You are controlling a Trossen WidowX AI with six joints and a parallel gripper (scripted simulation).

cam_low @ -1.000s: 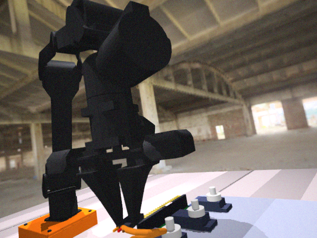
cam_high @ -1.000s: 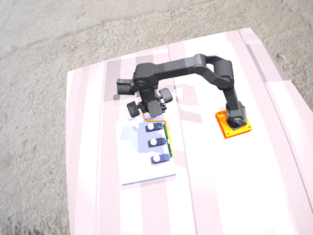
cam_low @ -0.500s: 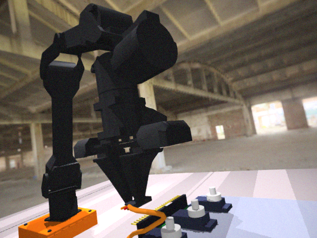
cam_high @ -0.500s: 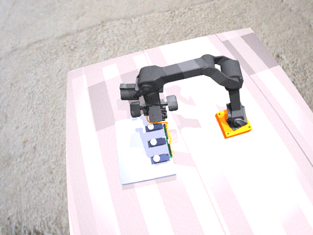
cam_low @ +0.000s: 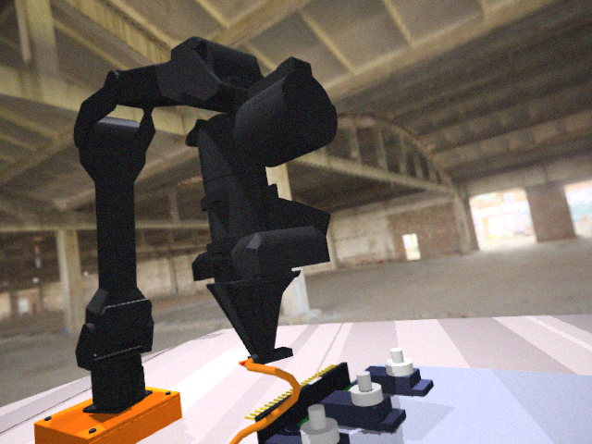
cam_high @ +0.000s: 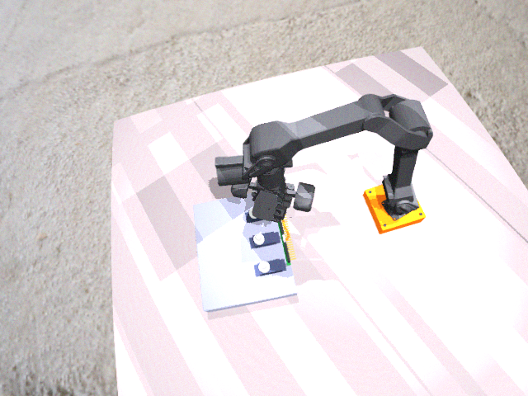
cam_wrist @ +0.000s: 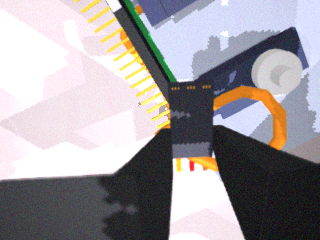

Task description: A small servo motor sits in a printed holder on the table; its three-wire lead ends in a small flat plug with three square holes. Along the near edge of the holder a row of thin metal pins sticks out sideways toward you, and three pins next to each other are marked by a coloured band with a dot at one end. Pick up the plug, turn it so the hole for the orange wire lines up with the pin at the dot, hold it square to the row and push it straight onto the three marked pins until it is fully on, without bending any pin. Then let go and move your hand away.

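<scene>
Now: the white band 70 mm to the left of my gripper tip, 40 mm below it and 10 mm ahead of it. Round my gripper tip: black pin header: 60 mm to the left, 60 mm below, 10 mm ahead; then red dot: 80 mm to the left, 40 mm below, 20 mm ahead; then pale holder plate: 160 mm ahead, 90 mm below, 20 mm to the left.
</scene>
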